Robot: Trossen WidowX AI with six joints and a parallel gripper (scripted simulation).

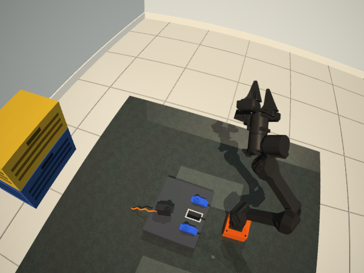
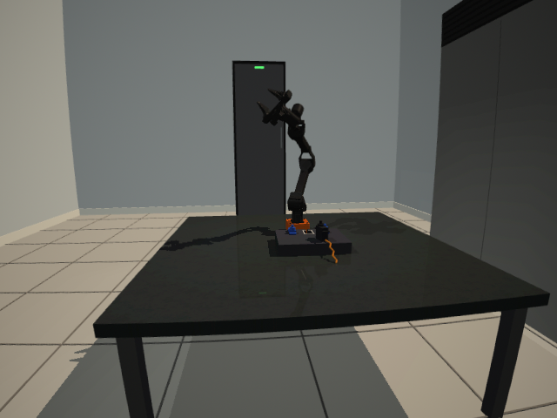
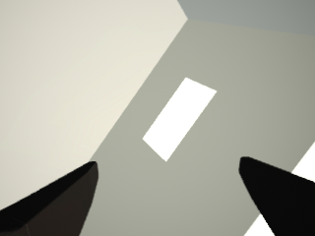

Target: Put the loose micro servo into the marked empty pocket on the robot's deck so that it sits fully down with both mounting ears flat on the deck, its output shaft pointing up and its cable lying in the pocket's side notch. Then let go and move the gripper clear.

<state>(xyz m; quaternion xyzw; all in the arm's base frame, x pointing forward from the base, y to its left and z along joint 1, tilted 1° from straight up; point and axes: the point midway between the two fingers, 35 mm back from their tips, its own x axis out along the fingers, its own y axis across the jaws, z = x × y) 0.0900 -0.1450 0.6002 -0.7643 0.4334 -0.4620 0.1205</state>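
My gripper tip is now 19 cm short of the dark grey deck, 21 cm to the right of it and 65 cm above it.
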